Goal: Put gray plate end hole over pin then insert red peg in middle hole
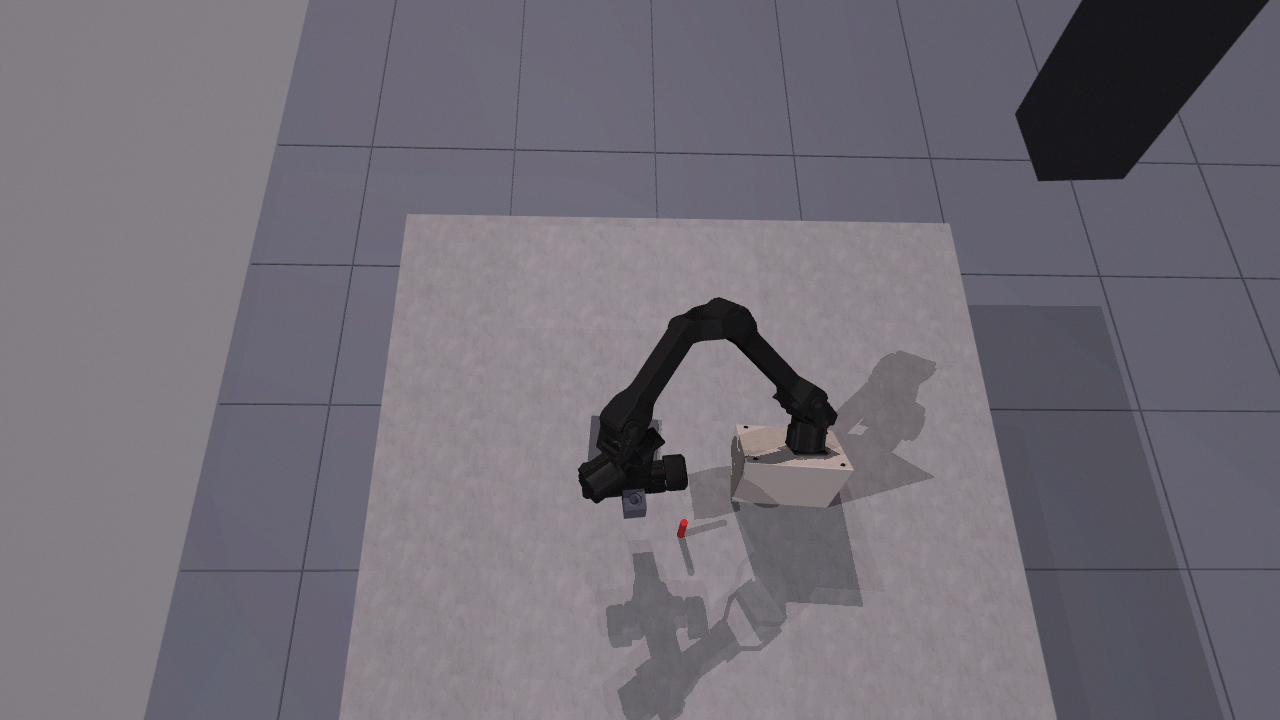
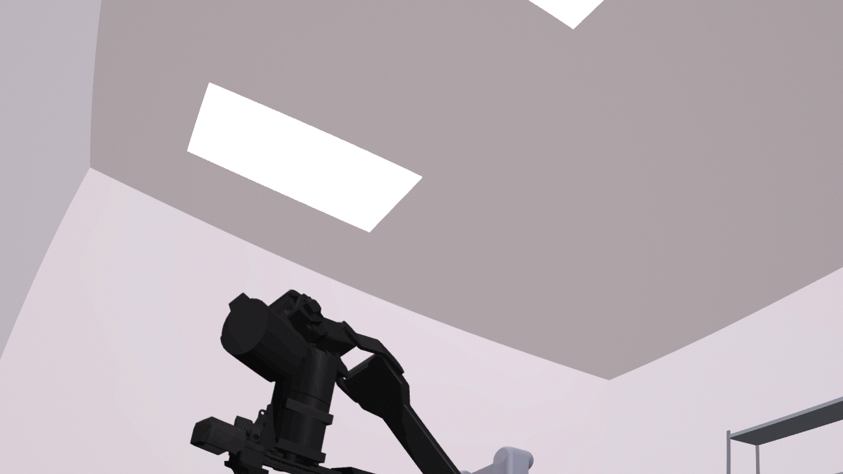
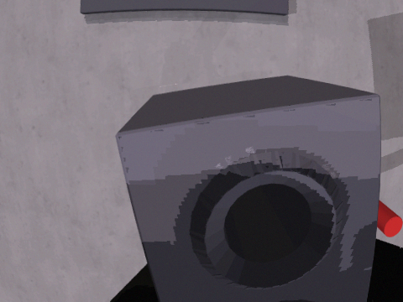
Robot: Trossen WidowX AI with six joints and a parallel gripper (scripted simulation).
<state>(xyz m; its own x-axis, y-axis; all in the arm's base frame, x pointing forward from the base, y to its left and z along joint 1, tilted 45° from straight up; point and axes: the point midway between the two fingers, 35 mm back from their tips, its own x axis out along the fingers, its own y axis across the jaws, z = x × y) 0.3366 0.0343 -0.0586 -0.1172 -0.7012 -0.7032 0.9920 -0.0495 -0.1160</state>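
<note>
My gripper tip is 10 cm past the red peg, 4 cm to the right of it and 10 cm above it. Round my gripper tip: gray plate: 3 cm above.
</note>
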